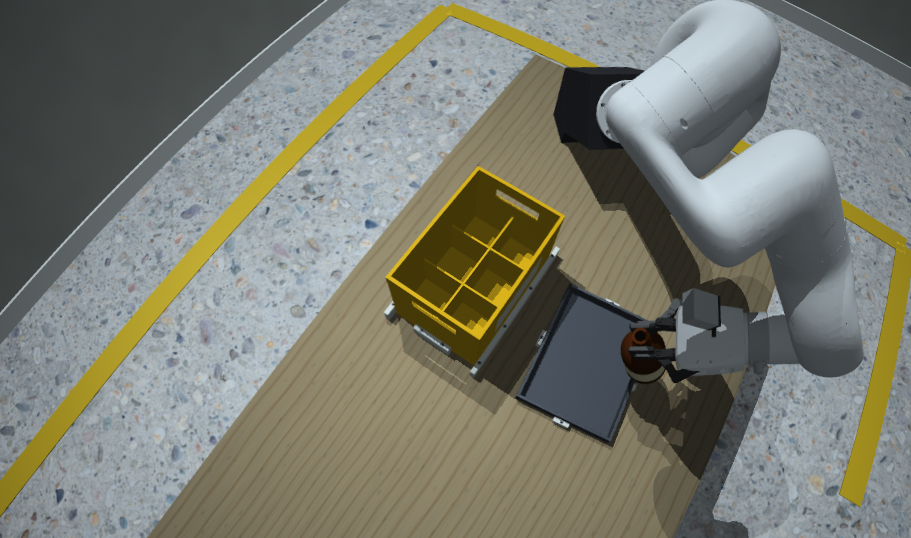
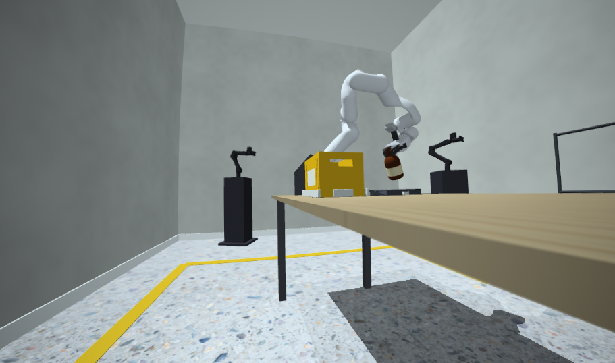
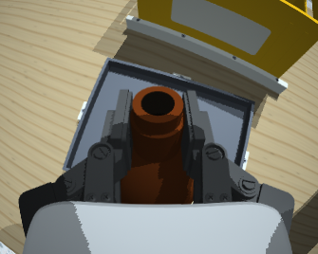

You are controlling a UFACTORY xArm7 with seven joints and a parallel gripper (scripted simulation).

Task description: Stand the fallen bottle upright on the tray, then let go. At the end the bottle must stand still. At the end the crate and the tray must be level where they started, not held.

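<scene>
My gripper is now 50 mm above the brown bottle, 10 mm to the right of it and 10 mm past it. Round my hand: dark grey tray 190 mm below, 40 mm to the right, 20 mm ahead; yellow crate 290 mm to the right, 120 mm below, 100 mm ahead.
</scene>
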